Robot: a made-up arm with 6 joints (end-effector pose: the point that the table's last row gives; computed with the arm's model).
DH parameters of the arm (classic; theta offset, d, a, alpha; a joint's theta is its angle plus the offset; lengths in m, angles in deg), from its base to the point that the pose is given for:
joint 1: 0 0.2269 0 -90
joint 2: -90 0 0.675 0
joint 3: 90 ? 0 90
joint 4: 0 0.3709 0 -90
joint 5: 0 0 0 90
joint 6: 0 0.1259 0 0
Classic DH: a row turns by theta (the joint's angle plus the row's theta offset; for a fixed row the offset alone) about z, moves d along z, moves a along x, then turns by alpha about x.
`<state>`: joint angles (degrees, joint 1 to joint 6).
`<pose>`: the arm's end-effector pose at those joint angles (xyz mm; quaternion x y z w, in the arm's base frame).
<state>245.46 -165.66 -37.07 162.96 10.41 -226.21</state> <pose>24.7 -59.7 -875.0 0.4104 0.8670 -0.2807 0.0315</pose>
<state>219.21 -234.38 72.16 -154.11 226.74 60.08</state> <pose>-246.0 -304.8 -412.1 0.1617 0.2180 0.5964 0.7554</pose>
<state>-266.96 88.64 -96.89 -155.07 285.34 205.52</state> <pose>-130.1 719.9 658.7 -0.4160 0.3651 0.7850 0.2783</pose>
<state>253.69 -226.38 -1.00 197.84 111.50 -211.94</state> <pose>-221.0 -772.1 -376.6 0.2141 0.0648 -0.9368 0.2692</pose>
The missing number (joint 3, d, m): 0.0406
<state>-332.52 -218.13 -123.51 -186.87 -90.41 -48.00</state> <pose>566.6 323.5 7.7 0.6633 0.4688 0.5634 0.1512</pose>
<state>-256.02 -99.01 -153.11 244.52 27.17 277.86</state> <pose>59.2 -190.9 -3.5 -0.4633 -0.5731 -0.5941 0.3224</pose>
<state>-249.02 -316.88 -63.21 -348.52 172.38 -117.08</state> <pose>-181.4 350.5 956.4 -0.8418 -0.4842 -0.0235 0.2373</pose>
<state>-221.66 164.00 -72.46 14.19 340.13 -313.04</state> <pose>-525.3 427.0 -393.6 0.3444 -0.4788 -0.8004 0.1067</pose>
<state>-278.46 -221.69 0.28 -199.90 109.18 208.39</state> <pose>30.3 754.5 -450.4 -0.2401 0.1594 0.8354 0.4680</pose>
